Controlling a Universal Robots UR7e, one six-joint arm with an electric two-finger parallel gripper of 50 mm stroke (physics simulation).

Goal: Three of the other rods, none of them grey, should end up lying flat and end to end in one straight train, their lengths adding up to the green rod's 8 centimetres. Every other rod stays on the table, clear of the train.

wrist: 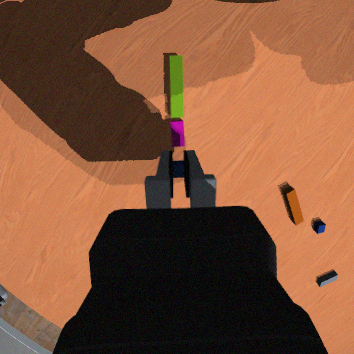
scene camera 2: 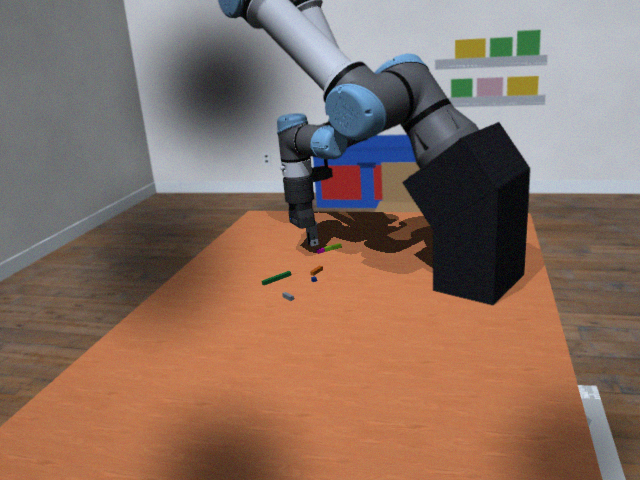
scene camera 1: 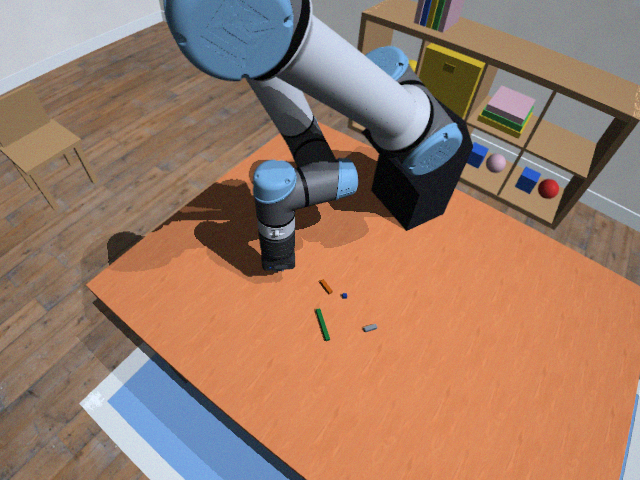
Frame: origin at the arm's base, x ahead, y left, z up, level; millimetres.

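Seen in the pictures: gripper, fingertip midpoint: (wrist: 177,164) (scene camera 2: 313,244) (scene camera 1: 279,267); arm's base at its link origin: (scene camera 2: 450,151).
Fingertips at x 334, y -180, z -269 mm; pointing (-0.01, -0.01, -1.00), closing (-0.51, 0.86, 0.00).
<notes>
Pixels of each thing's middle, then the offset from my fingertips to it. Level surfaces: height alone.
- magenta rod at the middle of its body: (wrist: 177,132) (scene camera 2: 320,250) 18 mm back, 10 mm right, 23 mm down
- lime green rod at the middle of its body: (wrist: 176,86) (scene camera 2: 332,247) 51 mm back, 30 mm right, 23 mm down
- orange rod at the middle of its body: (wrist: 293,205) (scene camera 2: 316,270) (scene camera 1: 326,286) 15 mm back, 123 mm left, 23 mm down
- small blue rod at the middle of its body: (wrist: 319,226) (scene camera 2: 314,279) (scene camera 1: 344,295) 12 mm back, 174 mm left, 23 mm down
- grey rod at the middle of its body: (wrist: 327,278) (scene camera 2: 288,296) (scene camera 1: 370,328) 42 mm ahead, 261 mm left, 23 mm down
- orange table at its surface level: 28 mm down
My gripper (scene camera 2: 313,242) (wrist: 177,164) is shut on a small blue rod, which shows dark between the fingertips in the wrist view. It is just past the free end of a magenta rod (scene camera 2: 321,250) (wrist: 178,133), in line with it. The magenta rod lies end to end with a lime green rod (scene camera 2: 333,247) (wrist: 176,86); both lie flat. In scene camera 1 the arm hides these rods and the fingertips. The green rod (scene camera 1: 322,324) (scene camera 2: 276,277) lies apart from them. Whether the held rod touches the table or the magenta rod is hard to tell.
An orange rod (scene camera 1: 325,286) (scene camera 2: 316,270) (wrist: 295,206), another small blue rod (scene camera 1: 344,296) (scene camera 2: 313,279) (wrist: 319,227) and a grey rod (scene camera 1: 369,328) (scene camera 2: 287,296) (wrist: 327,278) lie apart on the orange table (scene camera 1: 465,335) (scene camera 2: 310,387). The black robot base (scene camera 1: 413,191) (scene camera 2: 465,232) stands on the table.
</notes>
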